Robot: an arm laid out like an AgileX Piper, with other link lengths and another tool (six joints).
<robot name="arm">
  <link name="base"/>
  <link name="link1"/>
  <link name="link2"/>
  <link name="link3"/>
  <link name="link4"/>
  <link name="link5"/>
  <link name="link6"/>
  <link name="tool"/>
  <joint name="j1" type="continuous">
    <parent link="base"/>
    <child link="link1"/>
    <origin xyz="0 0 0.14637"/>
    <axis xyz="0 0 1"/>
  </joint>
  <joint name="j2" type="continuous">
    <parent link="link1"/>
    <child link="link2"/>
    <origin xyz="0 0 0" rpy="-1.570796 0 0"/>
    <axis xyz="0 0 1"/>
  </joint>
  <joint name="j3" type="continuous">
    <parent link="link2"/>
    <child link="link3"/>
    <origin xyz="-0.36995 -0.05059 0"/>
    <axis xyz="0 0 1"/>
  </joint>
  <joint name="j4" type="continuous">
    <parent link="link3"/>
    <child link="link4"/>
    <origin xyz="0.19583 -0.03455 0" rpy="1.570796 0 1.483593"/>
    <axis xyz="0 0 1"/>
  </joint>
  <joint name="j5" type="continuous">
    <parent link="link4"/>
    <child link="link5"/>
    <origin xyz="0 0 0" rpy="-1.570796 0 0"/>
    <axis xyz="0 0 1"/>
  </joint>
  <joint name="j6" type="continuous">
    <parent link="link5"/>
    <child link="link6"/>
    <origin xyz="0 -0.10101 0" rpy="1.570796 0 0"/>
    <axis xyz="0 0 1"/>
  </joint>
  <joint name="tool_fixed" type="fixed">
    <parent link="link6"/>
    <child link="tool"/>
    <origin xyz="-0.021 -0.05 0.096" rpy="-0.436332 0 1.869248"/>
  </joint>
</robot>
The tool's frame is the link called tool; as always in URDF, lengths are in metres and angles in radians. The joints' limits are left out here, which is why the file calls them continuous.
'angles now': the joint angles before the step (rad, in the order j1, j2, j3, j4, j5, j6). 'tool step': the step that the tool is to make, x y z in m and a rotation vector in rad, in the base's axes. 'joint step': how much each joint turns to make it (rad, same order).
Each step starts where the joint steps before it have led.
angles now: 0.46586 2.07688 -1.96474 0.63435 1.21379 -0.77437
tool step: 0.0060 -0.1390 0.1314 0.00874 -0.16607 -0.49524
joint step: -0.15257 -0.24976 -0.10134 -0.25008 0.00581 0.40788
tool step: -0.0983 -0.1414 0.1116 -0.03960 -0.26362 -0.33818
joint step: -0.20453 -0.36608 0.11731 -0.17184 -0.02390 0.08211
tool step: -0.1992 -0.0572 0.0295 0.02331 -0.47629 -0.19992
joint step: -0.09446 -0.62516 0.62114 -0.06534 -0.48002 0.00094
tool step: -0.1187 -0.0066 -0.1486 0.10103 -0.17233 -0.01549
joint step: -0.00046 -0.55517 0.69767 0.07663 -0.32190 0.00364
